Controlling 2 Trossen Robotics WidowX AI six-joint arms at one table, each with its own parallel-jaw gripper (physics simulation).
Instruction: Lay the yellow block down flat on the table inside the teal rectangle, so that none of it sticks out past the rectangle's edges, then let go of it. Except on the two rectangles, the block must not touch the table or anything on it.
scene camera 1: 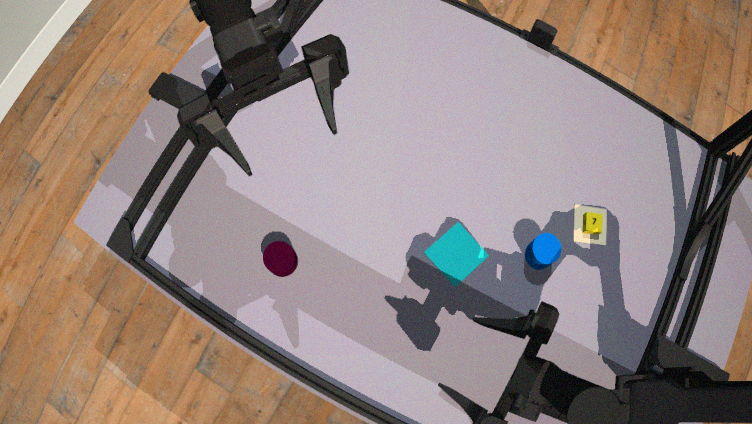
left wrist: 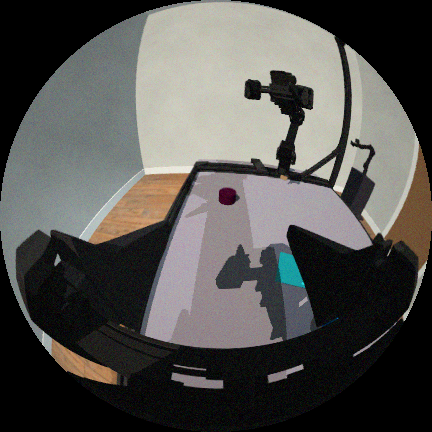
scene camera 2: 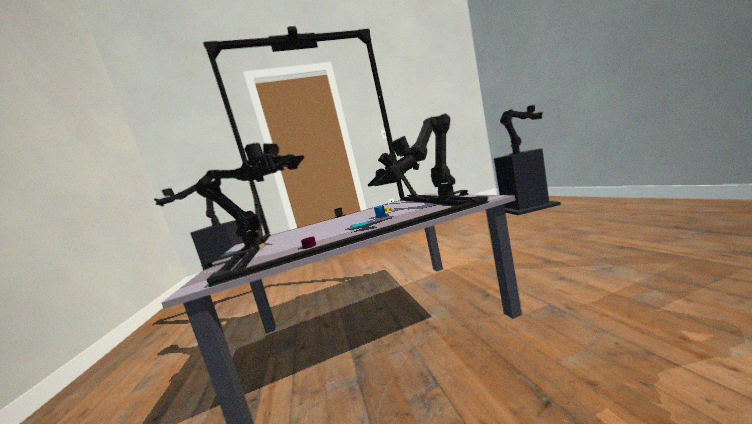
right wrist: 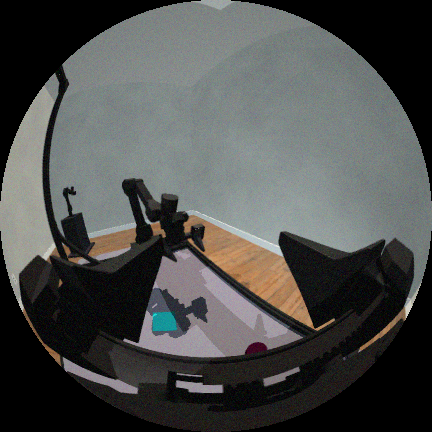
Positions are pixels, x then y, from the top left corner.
Labels:
left gripper: scene camera 1 456, 351; left wrist; scene camera 2 371, 185; right wrist
right gripper: scene camera 1; left wrist; scene camera 2 297, 156; right wrist 222, 240
same spot on right gripper: (scene camera 1: 210, 127) = (left wrist: 253, 80)
same spot on left gripper: (right wrist: 197, 234) = (left wrist: 105, 247)

